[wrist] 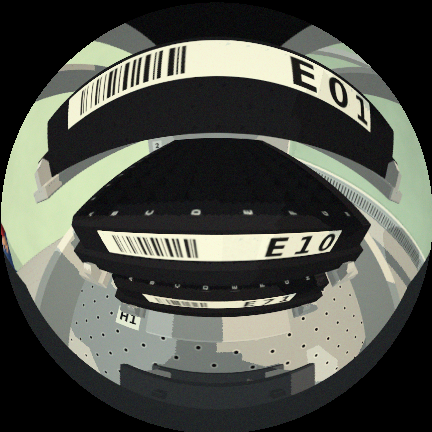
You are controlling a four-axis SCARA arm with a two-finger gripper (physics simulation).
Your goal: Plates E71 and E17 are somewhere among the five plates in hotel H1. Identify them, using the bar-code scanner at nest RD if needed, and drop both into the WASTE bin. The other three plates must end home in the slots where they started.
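Frame: origin at the arm's base, x ahead, y left, z up, level; metres.
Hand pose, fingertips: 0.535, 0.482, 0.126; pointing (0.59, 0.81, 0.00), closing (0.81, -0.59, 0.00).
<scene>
After its pixels a point has its place, as x, y, z.
Black plate E01 (220,105) spans the top of the wrist view, its barcode label facing me. Plate E10 (222,245) lies below it, and plate E71 (218,300) below that, mostly hidden under E10. They rest on the grey brackets of hotel H1 (47,186). My gripper (218,210) @[0.535, 0.482, 0.126] is open. Its beige fingers show at the left and right, lower than E10, and run forward behind the plates. Their tips are hidden, so I cannot tell how they stand beside E71. Plate E17, nest RD's label and the WASTE bin do not show.
An H1 tag (128,318) @[0.410, 0.472, 0.013] sits on the perforated deck (195,336) @[0.468, 0.423, 0.021] before the hotel. A dark fixture (217,392) is at the bottom. A small tag (157,145) @[0.512, 0.549, 0.147] reading 2 shows behind the plates. A ribbed grey strip (367,204) @[1.004, 0.309, 0.037] runs along the right.
</scene>
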